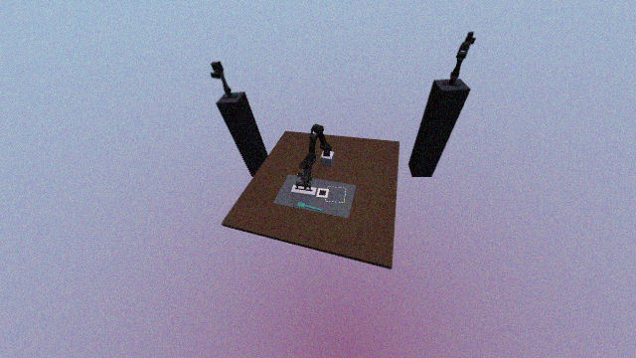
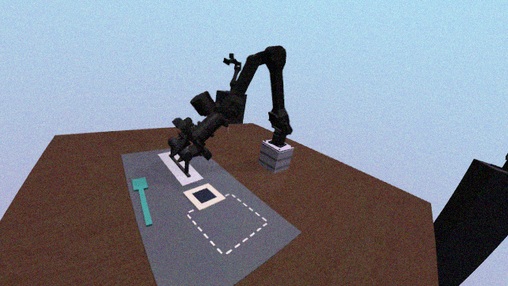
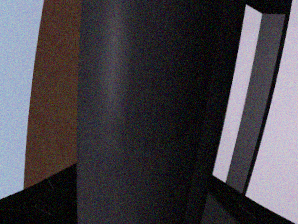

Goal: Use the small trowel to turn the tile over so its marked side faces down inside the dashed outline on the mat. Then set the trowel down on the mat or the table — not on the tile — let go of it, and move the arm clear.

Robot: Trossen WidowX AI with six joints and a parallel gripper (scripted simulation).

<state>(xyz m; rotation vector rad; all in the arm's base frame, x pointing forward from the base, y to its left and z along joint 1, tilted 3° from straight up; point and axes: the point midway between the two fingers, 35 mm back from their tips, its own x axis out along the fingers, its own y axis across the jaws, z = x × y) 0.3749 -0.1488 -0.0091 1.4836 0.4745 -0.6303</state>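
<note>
The grey mat is 1 cm behind my gripper tip, 7 cm to the left of it and 10 cm below it. From my gripper tip the other things lie so: teal trowel: 12 cm ahead, 2 cm to the left, 7 cm below; then tile: 2 cm behind, 14 cm to the left, 7 cm below.
</note>
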